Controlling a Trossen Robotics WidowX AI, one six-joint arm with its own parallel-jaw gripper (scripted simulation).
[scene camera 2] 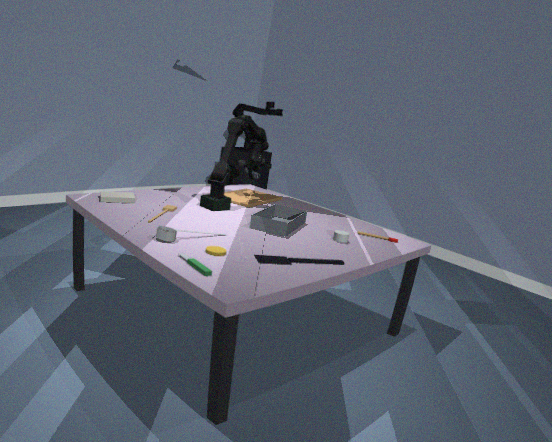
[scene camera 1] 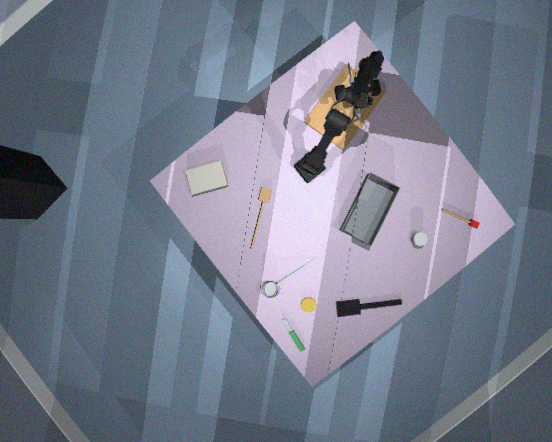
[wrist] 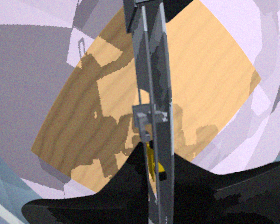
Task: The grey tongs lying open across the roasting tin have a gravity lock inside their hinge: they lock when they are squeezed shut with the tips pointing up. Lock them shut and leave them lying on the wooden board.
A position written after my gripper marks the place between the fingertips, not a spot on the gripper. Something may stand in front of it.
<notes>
In view: my gripper (wrist: 147, 146), a beige block (scene camera 1: 210, 176), a wooden board (scene camera 1: 315, 120) and a roasting tin (scene camera 1: 373, 201).
The wooden board also shows in the wrist view (wrist: 89, 132). The roasting tin is seen too in scene camera 2 (scene camera 2: 281, 220). The wrist view misses the beige block: it is out of frame.
</notes>
